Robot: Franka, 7 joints.
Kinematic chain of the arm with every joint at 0, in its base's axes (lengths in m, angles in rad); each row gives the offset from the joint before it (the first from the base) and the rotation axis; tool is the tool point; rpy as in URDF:
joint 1: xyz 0 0 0.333 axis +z
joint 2: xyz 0 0 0 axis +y
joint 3: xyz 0 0 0.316 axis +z
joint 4: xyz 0.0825 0 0 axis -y
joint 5: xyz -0.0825 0 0.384 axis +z
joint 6: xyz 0 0 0 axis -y
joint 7: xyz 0.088 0 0 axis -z
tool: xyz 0 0 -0.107 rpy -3.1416 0 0
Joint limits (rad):
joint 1: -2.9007..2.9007
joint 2: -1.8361..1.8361
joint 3: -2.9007..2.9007
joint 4: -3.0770..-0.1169
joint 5: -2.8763..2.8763
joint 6: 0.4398..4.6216
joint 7: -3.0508..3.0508
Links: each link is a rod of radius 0.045 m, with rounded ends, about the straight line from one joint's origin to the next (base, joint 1, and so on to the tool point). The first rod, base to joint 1, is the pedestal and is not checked.
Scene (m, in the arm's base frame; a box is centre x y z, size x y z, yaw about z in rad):
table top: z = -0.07
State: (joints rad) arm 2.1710 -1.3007 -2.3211 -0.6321 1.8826 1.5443 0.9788
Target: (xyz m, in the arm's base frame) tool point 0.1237 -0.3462 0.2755
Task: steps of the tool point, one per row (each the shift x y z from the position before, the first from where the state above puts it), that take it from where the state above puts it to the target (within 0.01 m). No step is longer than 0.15 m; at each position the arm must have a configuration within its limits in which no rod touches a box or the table.
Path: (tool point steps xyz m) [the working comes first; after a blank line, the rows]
Joints at the target: 1.3537 -0.4556 -2.8882 -2.3220 0.9994 0.6247 0.9788
Straight joint move there: clear.

1: -0.0342 0.0081 -0.0194
2: -0.0629 0.0022 -0.0391
3: -0.0917 0.0036 -0.0445
4: -0.1127 0.0165 -0.0368
5: -0.1188 0.0391 -0.0198
6: -0.1064 0.0644 0.0000

